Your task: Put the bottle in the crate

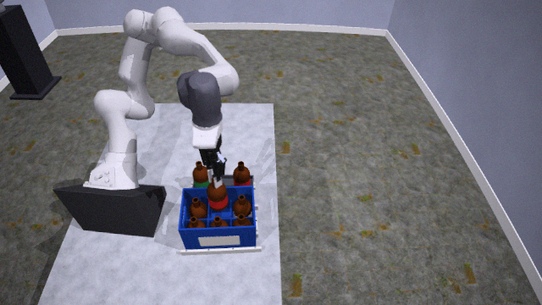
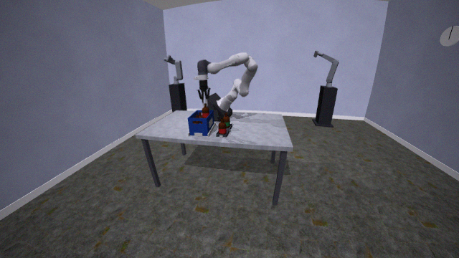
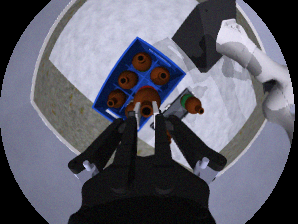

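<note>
My gripper is now 9 cm above the bottle. Also, from my hand: dark tray: 28 cm below, 18 cm to the left, 2 cm behind; then crate: 21 cm below, 5 cm to the right, 1 cm ahead.
</note>
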